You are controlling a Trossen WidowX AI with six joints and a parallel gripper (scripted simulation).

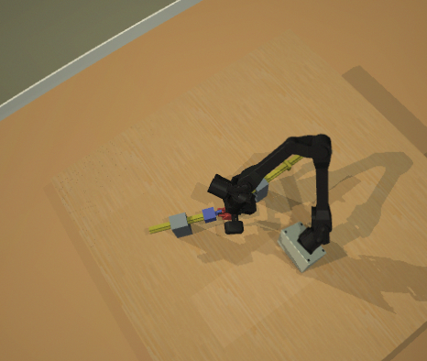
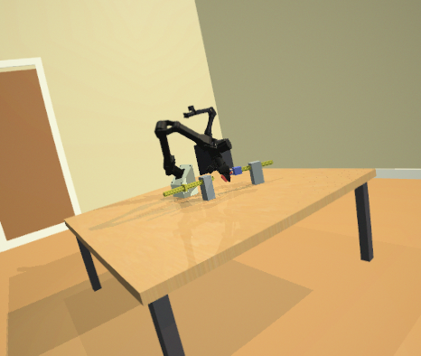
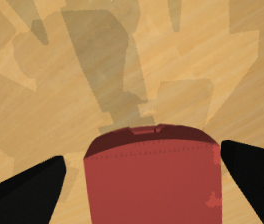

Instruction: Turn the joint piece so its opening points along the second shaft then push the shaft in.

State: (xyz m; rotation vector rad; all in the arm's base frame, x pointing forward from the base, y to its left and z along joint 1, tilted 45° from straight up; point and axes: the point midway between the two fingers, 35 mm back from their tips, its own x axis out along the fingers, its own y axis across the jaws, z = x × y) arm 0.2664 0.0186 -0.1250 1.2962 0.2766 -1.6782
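Now: gripper tip 3 cm below the red joint piece.
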